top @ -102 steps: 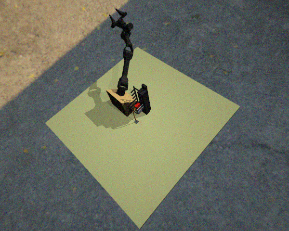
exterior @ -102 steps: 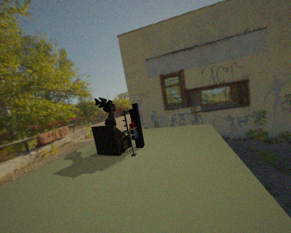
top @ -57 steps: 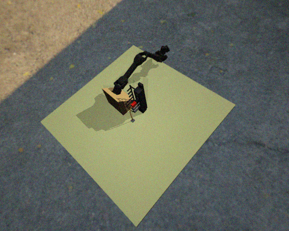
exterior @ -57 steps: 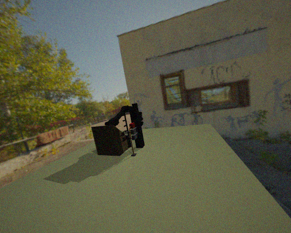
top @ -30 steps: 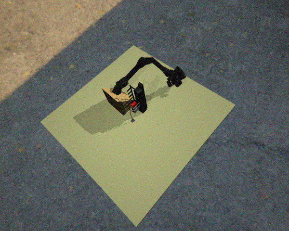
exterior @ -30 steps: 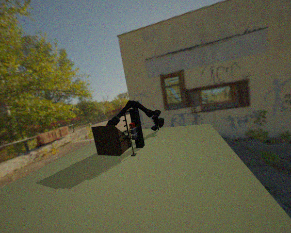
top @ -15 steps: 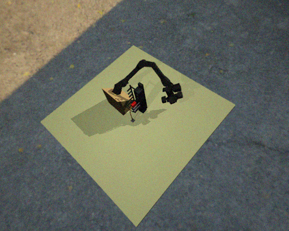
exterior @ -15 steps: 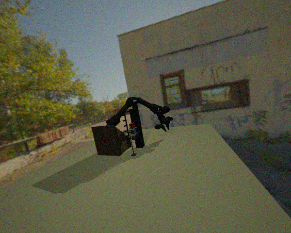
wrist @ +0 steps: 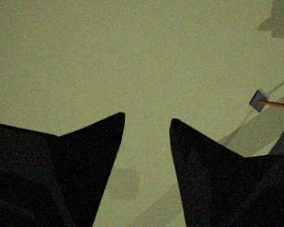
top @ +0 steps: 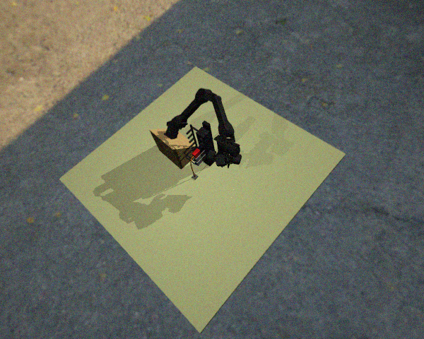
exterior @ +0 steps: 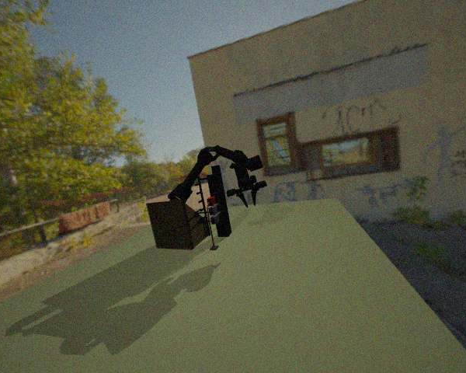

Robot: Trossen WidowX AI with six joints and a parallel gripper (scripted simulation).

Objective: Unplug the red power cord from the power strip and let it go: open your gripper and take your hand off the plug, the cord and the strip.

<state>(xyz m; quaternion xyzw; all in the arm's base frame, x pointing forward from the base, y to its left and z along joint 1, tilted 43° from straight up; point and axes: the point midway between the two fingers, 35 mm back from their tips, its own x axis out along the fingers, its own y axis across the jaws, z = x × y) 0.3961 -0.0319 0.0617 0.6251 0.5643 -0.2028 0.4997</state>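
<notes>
The red plug lies 17 cm behind my gripper tip, 7 cm above it and 2 cm to the right of it.
</notes>
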